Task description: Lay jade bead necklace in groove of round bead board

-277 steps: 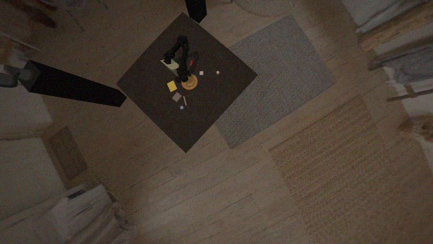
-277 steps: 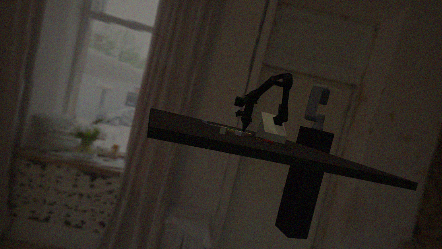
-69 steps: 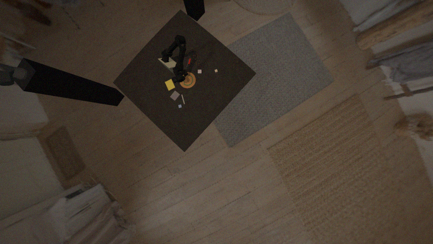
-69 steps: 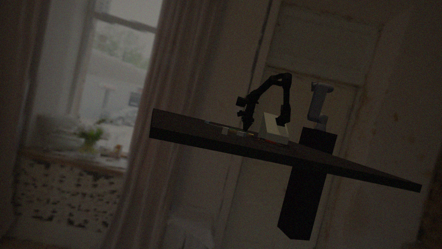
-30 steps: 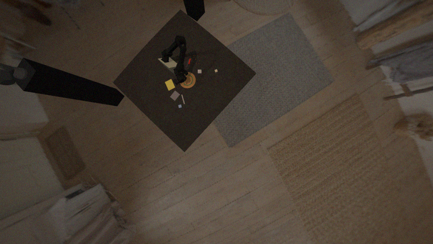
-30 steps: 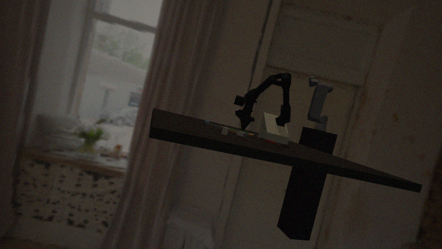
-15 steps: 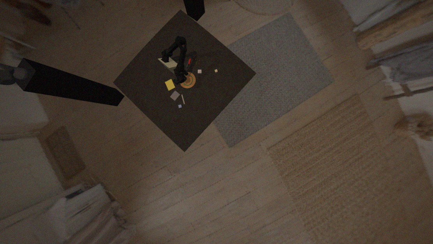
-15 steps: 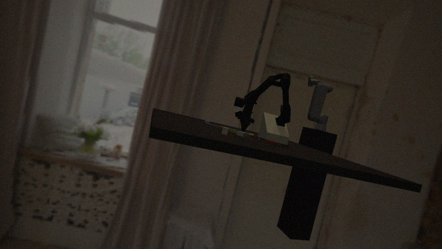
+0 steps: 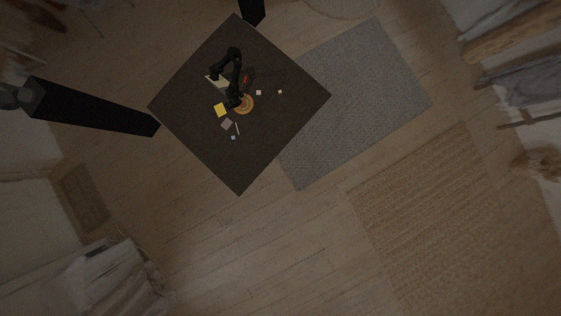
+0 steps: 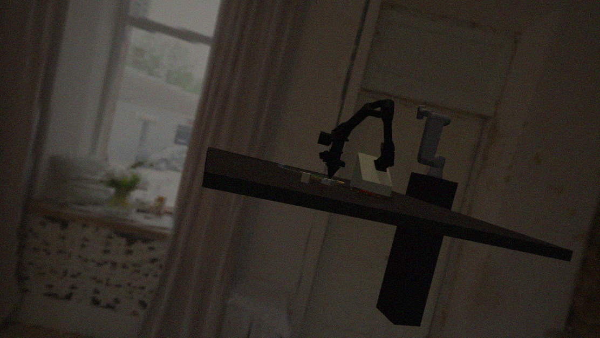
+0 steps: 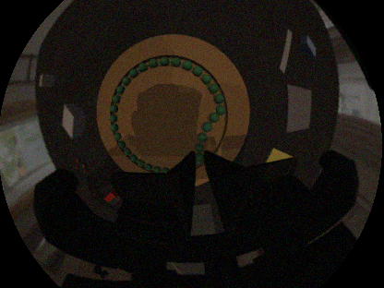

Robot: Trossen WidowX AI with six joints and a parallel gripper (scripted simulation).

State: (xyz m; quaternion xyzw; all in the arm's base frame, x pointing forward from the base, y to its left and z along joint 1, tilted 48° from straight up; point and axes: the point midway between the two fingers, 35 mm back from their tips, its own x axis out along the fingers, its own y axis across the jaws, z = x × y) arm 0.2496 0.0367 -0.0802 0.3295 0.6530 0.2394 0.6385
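My gripper tip is now 4 cm short of the round bead board, 3 cm to the right of it and 1 cm above it. Also, from my gripper tip: yellow square: 10 cm behind, 14 cm to the right, 1 cm below; grey-white block: 10 cm ahead, 20 cm to the left; grey square: 4 cm ahead, 21 cm to the right, 1 cm below.
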